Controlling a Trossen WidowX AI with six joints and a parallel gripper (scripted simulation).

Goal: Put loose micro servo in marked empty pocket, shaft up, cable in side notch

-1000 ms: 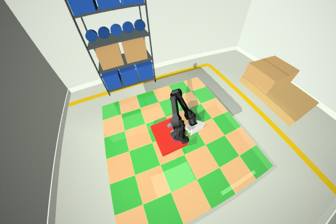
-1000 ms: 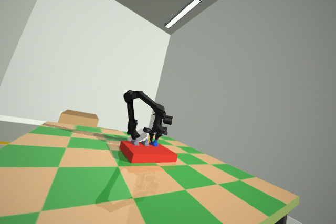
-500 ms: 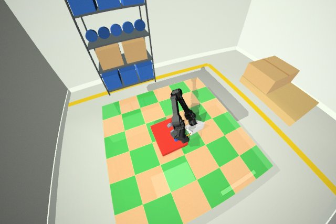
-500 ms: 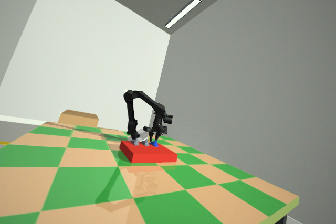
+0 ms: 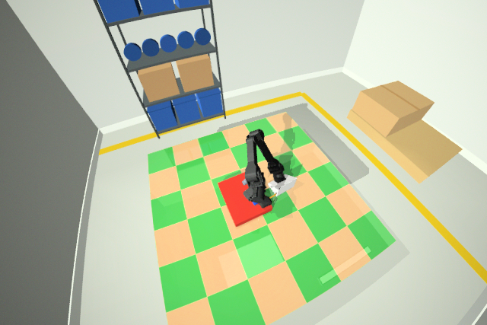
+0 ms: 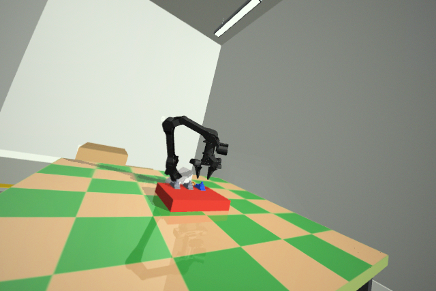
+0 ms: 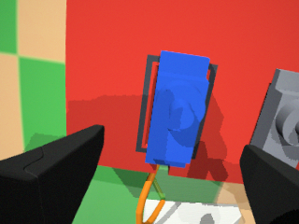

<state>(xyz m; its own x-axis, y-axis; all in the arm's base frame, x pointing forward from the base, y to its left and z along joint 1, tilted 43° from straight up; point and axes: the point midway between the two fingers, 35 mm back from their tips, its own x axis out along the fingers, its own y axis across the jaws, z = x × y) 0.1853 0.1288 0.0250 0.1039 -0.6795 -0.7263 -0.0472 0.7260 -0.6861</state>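
Right now my gripper tip is 11 cm short of the red deck, 8 cm above it and 7 cm to the left of it.
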